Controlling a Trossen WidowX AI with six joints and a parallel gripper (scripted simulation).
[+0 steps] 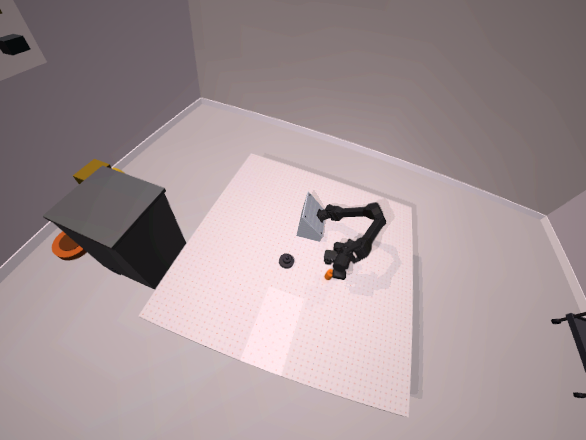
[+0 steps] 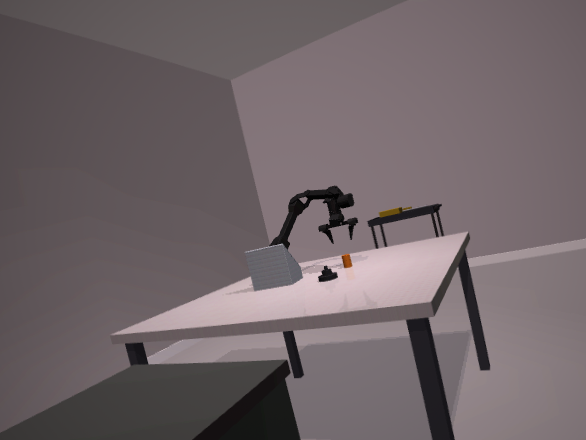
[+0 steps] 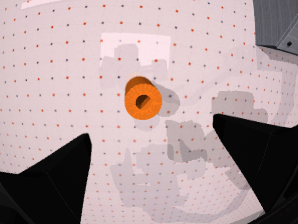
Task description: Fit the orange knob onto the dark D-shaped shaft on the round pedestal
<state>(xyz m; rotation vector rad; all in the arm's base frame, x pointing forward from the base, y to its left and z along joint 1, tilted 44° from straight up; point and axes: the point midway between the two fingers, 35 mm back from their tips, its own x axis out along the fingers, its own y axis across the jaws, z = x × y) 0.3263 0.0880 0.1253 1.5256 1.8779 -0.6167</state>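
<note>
My gripper tip is 10 cm above the orange knob. The rest, counted from my gripper tip: dark round pedestal: 24 cm to the right, 10 cm below.
</note>
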